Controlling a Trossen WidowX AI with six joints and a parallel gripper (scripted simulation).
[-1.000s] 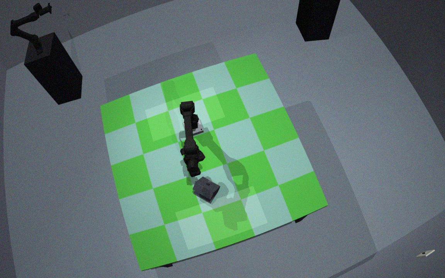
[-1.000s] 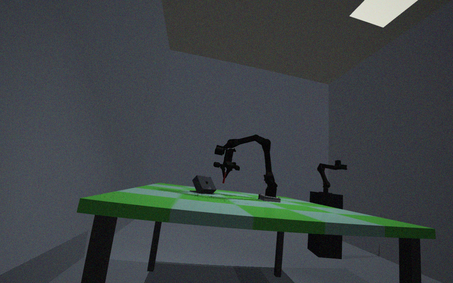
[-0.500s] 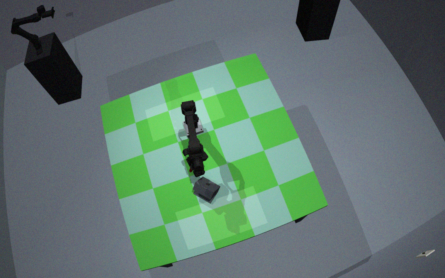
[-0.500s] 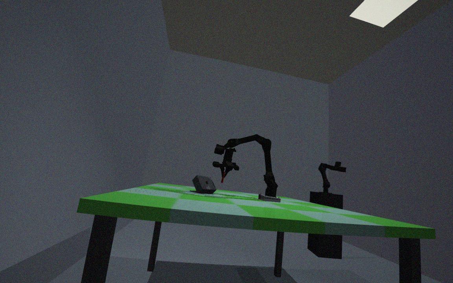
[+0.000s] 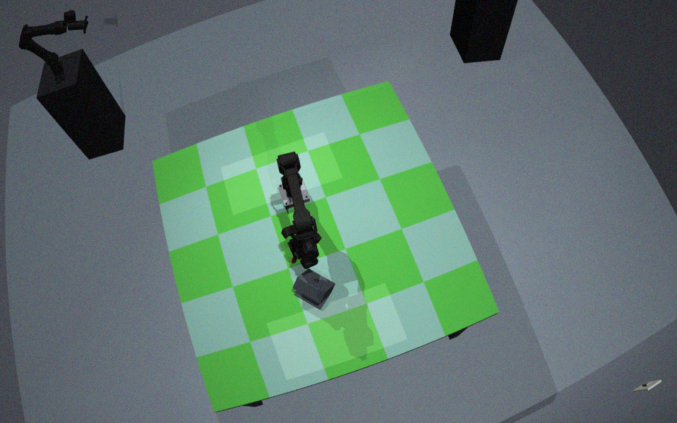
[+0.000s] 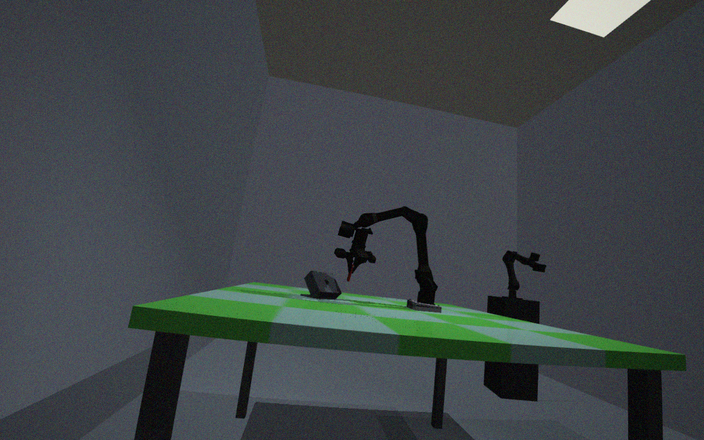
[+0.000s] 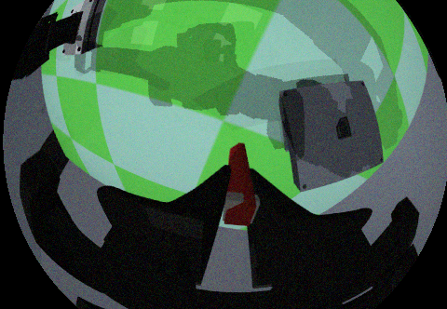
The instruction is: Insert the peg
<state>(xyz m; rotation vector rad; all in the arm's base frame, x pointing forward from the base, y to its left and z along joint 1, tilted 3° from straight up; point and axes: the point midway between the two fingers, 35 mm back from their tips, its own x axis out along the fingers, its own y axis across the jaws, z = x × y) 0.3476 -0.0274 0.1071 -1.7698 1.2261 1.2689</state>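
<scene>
The sloped panel lies 11 cm ahead of my gripper tip, 5 cm to the left of it and 7 cm below it. Also, from my gripper tip: red peg 1 cm to the left, 2 cm above.
</scene>
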